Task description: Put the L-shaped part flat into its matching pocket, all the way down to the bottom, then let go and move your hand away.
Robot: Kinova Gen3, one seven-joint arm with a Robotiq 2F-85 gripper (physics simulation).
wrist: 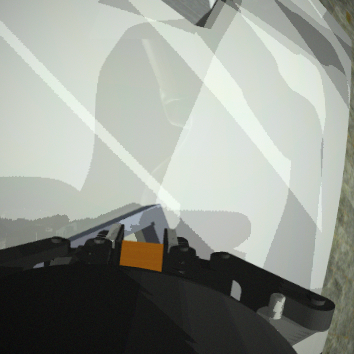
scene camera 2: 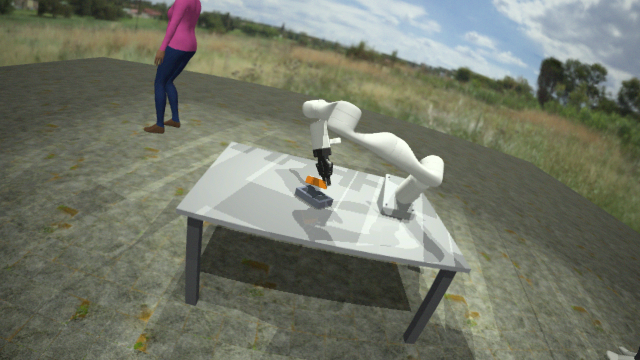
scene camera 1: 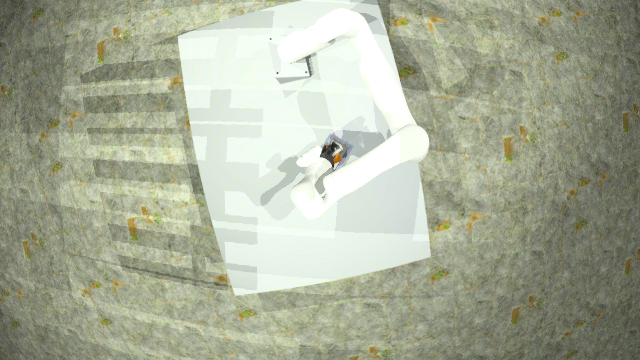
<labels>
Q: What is the gripper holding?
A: An orange L-shaped part.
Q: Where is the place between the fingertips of the gripper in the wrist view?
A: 142,241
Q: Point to a grey pocket block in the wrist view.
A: At 146,224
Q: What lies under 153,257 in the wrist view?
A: An orange L-shaped part.
</labels>
